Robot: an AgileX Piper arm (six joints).
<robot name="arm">
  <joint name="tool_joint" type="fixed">
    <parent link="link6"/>
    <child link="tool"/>
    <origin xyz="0 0 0" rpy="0 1.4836 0"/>
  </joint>
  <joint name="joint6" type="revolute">
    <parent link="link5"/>
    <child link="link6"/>
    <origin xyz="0.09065 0 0.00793"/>
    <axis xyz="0.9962 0 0.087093"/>
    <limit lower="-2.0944" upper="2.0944"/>
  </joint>
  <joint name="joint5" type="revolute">
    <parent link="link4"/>
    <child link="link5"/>
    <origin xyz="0 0 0"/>
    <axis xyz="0 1 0"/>
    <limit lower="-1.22" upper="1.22"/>
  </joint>
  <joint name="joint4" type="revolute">
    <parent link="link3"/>
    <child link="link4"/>
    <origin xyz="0.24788 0 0.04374"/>
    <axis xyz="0.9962 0 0.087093"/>
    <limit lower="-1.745" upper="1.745"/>
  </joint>
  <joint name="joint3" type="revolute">
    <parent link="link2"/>
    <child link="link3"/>
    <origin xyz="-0.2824 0 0.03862"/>
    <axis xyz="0 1 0"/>
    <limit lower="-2.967" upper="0"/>
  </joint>
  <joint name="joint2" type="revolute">
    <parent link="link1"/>
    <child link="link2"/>
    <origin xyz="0 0 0"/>
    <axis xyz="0 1 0"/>
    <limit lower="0" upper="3.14"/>
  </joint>
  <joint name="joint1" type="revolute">
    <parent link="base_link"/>
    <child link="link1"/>
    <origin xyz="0 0 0.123"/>
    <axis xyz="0 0 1"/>
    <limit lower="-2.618" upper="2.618"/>
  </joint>
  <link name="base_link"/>
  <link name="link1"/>
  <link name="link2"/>
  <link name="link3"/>
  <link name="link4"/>
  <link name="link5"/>
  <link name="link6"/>
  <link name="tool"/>
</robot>
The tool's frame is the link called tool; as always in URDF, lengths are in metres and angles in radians.
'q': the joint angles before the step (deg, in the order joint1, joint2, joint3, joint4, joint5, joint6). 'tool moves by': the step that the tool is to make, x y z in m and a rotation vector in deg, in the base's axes. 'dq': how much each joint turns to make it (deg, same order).
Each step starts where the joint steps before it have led.
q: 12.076 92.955 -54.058 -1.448 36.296 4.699
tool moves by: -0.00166 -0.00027 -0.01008 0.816 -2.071 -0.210
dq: -0.072 0.311 2.597 0.358 -5.105 0.024
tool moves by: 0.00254 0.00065 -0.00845 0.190 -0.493 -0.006
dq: -0.002 1.358 0.643 0.071 -2.523 -0.004
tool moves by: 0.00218 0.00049 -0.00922 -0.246 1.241 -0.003
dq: 0.000 1.768 0.017 0.014 -0.520 0.001
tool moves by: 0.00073 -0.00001 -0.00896 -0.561 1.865 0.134
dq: 0.001 1.637 -0.001 -0.210 0.305 0.001
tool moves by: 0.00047 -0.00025 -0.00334 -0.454 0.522 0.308
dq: 0.000 0.623 0.000 -0.456 -0.018 0.001
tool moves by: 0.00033 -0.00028 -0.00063 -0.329 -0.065 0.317
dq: 0.000 0.129 0.001 -0.462 -0.126 0.001
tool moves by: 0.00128 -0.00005 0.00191 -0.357 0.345 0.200
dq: 0.000 0.039 -0.661 -0.339 1.035 -0.001
